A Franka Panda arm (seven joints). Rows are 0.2 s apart.
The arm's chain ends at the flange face. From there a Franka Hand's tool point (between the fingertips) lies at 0.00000 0.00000 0.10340 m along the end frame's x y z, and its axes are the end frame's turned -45 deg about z.
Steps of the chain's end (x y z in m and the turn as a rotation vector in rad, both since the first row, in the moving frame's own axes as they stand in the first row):
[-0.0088 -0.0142 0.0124 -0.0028 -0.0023 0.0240]
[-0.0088 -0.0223 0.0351 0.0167 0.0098 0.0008]
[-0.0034 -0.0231 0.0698 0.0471 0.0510 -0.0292]
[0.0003 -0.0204 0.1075 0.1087 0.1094 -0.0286]
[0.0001 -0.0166 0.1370 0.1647 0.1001 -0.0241]
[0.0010 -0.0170 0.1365 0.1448 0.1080 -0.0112]
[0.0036 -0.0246 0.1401 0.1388 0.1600 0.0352]
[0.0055 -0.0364 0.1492 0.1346 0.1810 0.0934]
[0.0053 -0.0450 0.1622 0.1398 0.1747 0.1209]
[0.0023 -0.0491 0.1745 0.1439 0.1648 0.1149]
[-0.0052 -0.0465 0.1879 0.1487 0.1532 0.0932]
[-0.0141 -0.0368 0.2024 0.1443 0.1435 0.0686]
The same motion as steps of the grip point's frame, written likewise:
[0.0034 -0.0162 0.0124 -0.0004 -0.0036 0.0240]
[0.0115 -0.0225 0.0351 0.0049 0.0187 0.0008]
[0.0211 -0.0186 0.0696 -0.0028 0.0694 -0.0292]
[0.0305 -0.0144 0.1063 -0.0005 0.1542 -0.0286]
[0.0310 -0.0166 0.1351 0.0457 0.1872 -0.0241]
[0.0311 -0.0141 0.1348 0.0260 0.1788 -0.0112]
[0.0416 -0.0129 0.1378 -0.0150 0.2113 0.0352]
[0.0523 -0.0174 0.1466 -0.0328 0.2232 0.0934]
[0.0582 -0.0242 0.1596 -0.0247 0.2224 0.1209]
[0.0586 -0.0303 0.1720 -0.0148 0.2183 0.1149]
[0.0511 -0.0352 0.1856 -0.0032 0.2135 0.0932]
[0.0369 -0.0353 0.2003 0.0006 0.2035 0.0686]

